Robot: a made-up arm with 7 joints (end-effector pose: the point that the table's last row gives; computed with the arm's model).
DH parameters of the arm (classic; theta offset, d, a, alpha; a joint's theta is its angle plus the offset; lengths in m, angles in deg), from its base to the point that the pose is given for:
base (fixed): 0 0 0 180
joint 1: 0 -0.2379 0 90
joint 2: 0 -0.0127 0 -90
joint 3: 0 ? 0 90
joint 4: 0 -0.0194 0 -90
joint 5: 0 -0.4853 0 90
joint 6: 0 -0.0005 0 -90
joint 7: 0 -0.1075 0 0
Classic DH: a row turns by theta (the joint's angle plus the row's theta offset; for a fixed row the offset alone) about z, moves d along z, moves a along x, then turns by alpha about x.
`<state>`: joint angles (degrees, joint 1 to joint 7).
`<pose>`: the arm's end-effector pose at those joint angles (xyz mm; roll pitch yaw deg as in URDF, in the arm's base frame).
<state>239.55 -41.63 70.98 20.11 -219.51 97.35 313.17</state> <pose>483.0 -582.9 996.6 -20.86 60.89 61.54</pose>
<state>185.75 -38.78 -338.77 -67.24 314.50 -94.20 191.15</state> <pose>800.7 -148.5 494.1 -34.96 -11.03 166.03</pose>
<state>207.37 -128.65 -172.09 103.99 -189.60 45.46 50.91</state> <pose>17.0 -117.0 -524.8 -3.91 14.67 21.28</pose>
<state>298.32 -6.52 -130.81 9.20 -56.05 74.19 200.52</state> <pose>-169.3 -209.0 1305.8 -108.55 -77.17 -5.19</pose>
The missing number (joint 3, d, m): -0.5923
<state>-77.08 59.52 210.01 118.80 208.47 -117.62 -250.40</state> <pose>-178.6 177.1 621.4 3.33 -0.92 -22.18</pose>
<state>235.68 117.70 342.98 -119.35 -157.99 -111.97 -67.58</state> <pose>-171.6 594.4 378.7 63.55 -5.94 13.58</pose>
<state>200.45 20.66 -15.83 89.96 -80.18 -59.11 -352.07</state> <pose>-693.2 228.0 612.6 -82.38 26.77 -149.71</pose>
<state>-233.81 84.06 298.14 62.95 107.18 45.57 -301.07</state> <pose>-226.5 -943.9 17.3 32.52 -19.78 -174.60</pose>
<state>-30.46 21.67 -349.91 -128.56 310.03 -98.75 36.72</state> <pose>-163.3 -160.3 591.8 58.75 -9.14 -130.59</pose>
